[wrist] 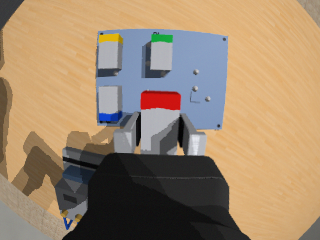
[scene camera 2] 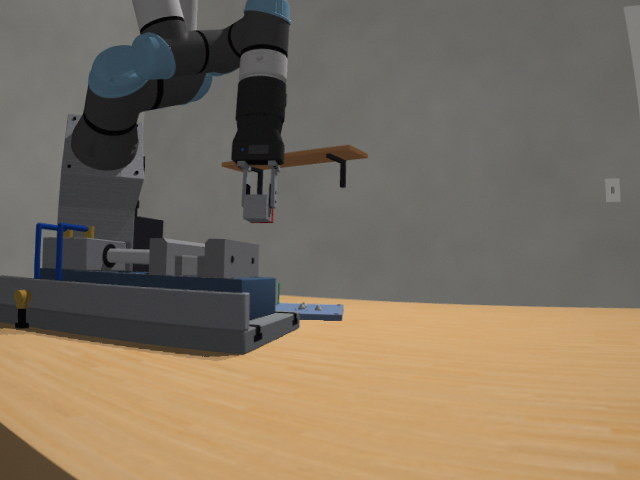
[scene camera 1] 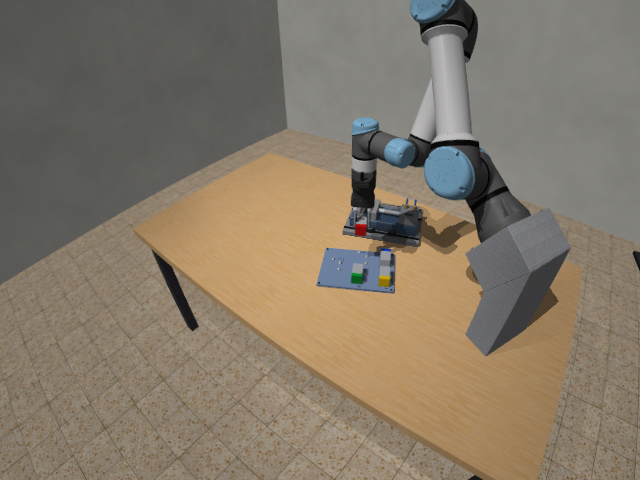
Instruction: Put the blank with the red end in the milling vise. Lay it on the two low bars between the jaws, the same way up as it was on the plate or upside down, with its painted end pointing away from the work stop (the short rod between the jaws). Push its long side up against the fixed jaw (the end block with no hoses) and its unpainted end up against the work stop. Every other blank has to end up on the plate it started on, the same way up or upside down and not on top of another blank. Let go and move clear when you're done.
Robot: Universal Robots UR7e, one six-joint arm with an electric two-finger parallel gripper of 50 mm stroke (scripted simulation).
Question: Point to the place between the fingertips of the gripper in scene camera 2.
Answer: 258,207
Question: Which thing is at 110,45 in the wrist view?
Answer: A yellow-ended blank.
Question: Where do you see a moving jaw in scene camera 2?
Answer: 162,251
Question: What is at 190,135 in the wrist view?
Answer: The gripper.
